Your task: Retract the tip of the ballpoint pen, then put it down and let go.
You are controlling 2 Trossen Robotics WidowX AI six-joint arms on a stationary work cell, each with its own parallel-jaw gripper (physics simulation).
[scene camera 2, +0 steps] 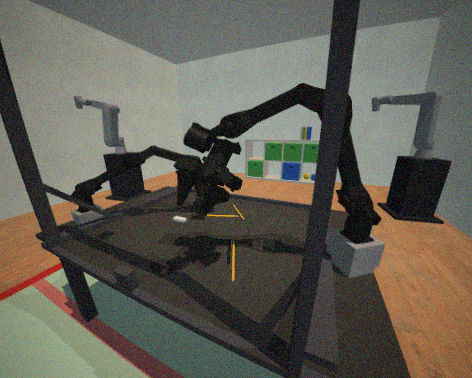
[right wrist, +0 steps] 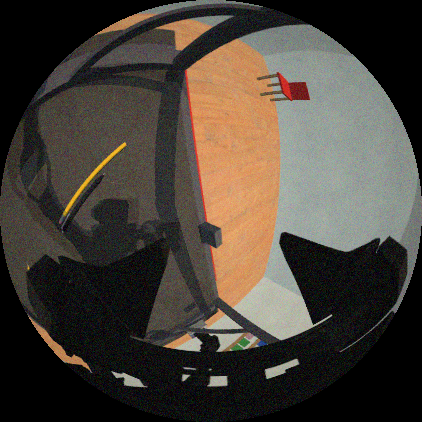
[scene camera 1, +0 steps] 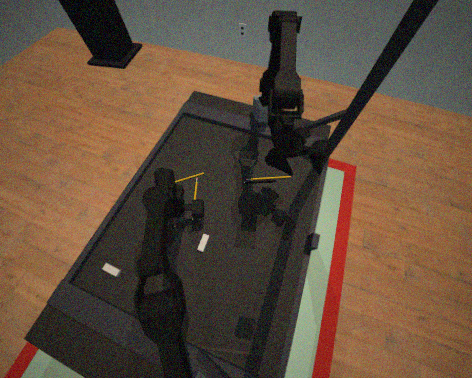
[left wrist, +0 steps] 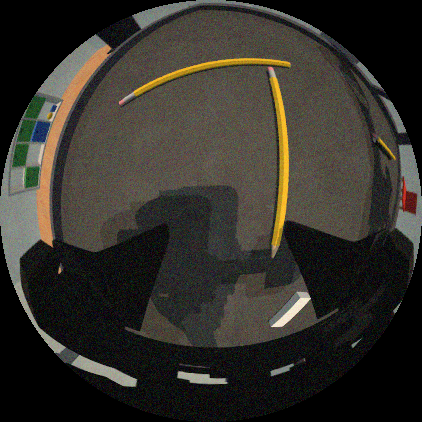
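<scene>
A slim dark pen lies flat on the dark table, close beside a yellow pencil. Whether its tip is out is too small to tell. My right gripper is open and empty. It hangs tilted above the table, near the pen, which shows at the left of the right wrist view. My left gripper is open and empty, low over the table and well away from the pen. Its finger covers a little of the table beside another pencil.
Two more yellow pencils lie near the left gripper. A white block lies near them, and another white block lies farther left in scene camera 1. Dark frame posts stand at the table's edge.
</scene>
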